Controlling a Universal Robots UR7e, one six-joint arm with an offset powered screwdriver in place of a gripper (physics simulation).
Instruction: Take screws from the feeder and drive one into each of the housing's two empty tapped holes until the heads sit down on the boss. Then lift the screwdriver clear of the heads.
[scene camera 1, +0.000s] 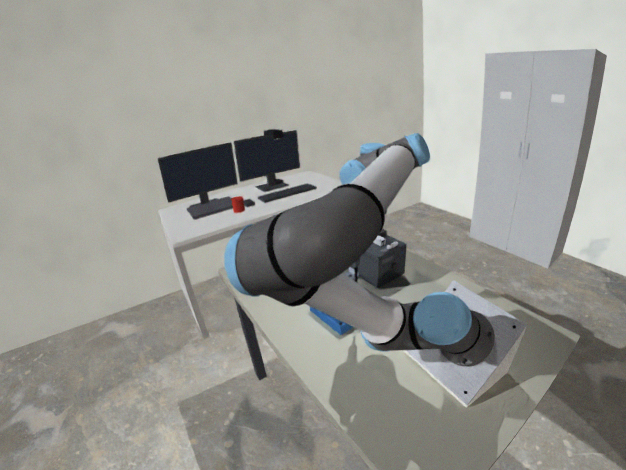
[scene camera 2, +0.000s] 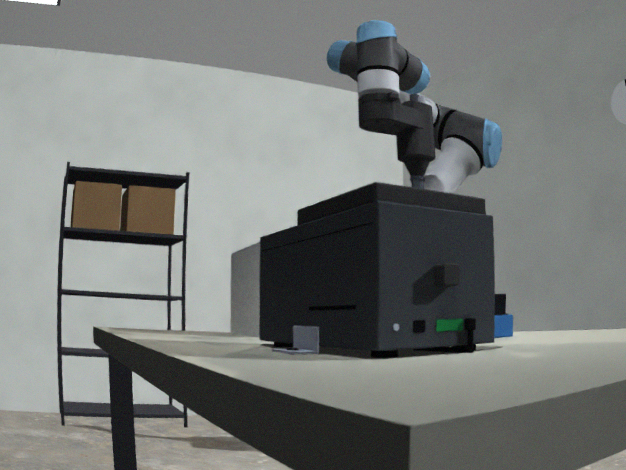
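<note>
The dark box-shaped feeder (scene camera 1: 382, 262) (scene camera 2: 434, 252) stands on the table. My screwdriver (scene camera 2: 418, 180) points straight down in the scene camera 2 view, its body above the level of the feeder's top. The feeder's raised top hides its tip, so I cannot tell how far behind it is or whether it carries a screw. In the scene camera 1 view my arm hides most of the screwdriver. A blue block (scene camera 1: 331, 319) (scene camera 2: 503, 325) sits on the table, partly hidden by my arm and the feeder. I cannot tell whether it is the housing or its holder. Tapped holes and screws do not show.
My arm's base stands on a light grey block (scene camera 1: 498, 312) on the table (scene camera 1: 313, 364) (scene camera 2: 353, 379). A small grey angle bracket (scene camera 2: 305, 338) is beside the feeder. A desk (scene camera 1: 176, 227) with monitors, a cabinet (scene camera 1: 525, 151) and a shelf rack (scene camera 2: 60, 303) stand farther off.
</note>
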